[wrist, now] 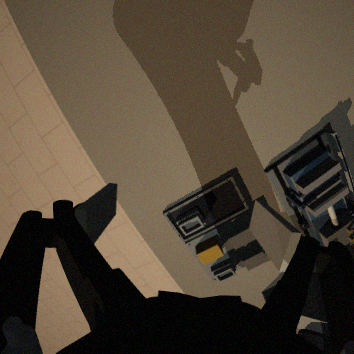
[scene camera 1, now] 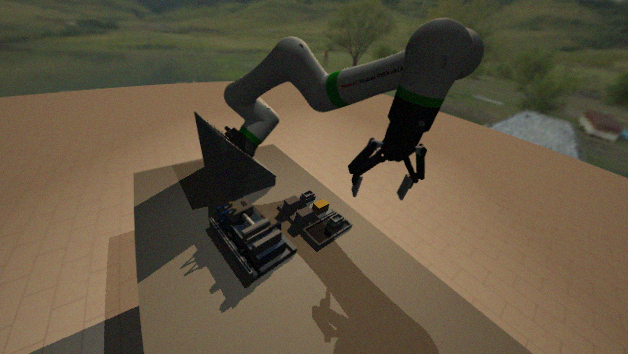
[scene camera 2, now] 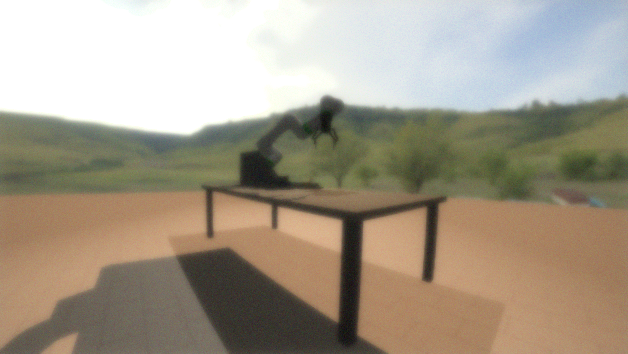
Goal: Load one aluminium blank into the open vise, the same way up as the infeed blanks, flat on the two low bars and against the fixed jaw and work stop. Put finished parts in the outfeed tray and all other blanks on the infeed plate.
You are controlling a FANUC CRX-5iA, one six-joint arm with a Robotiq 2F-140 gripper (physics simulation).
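Pixels of known places: gripper, fingertip midpoint: [wrist: 185,207] [scene camera 1: 377,194] [scene camera 2: 324,149]; arm's base, origin of the base link: [wrist: 319,339] [scene camera 1: 240,147] [scene camera 2: 263,168].
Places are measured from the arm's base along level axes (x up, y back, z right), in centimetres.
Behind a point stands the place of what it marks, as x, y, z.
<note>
My gripper [scene camera 1: 380,186] {13.5, -72.3, -3.1} [scene camera 2: 325,142] {13.5, -72.3, -3.1} [wrist: 185,207] {13.5, -72.3, -3.1} is open and empty, pointing down high above the table. The vise [scene camera 1: 262,237] {-10.2, -47.2, 18.7} [wrist: 315,175] {-7.7, -52.0, 18.2} stands in its framed base, at the right of the wrist view; whether a blank lies between its jaws is too dark to tell. A grey part with a square hollow on top [scene camera 1: 337,220] {-12.2, -57.4, -10.1} [wrist: 190,223] {-13.5, -55.9, -11.6} sits at one end of the dark walled tray [scene camera 1: 336,238] {-15.7, -60.8, -5.1} [wrist: 242,187]. Beside the tray are an orange-yellow block [scene camera 1: 320,205] {-11.8, -46.9, -11.0} and a small grey part with an open top [scene camera 1: 307,196] {-12.2, -38.4, -11.2} [wrist: 223,271] {-11.9, -38.6, -12.5}. The infeed plate is hard to make out in shadow.
A tall dark panel [scene camera 1: 225,155] {6.8, -15.9, 14.7} stands between the arm's base and the vise. The vise is left of the tray in scene camera 1. All stand on the long table [scene camera 1: 400,300] {-16.2, -91.5, -1.7} [scene camera 2: 395,201] {-16.2, -142.6, 35.5}. Scene camera 2 is blurred and shows the small parts poorly.
</note>
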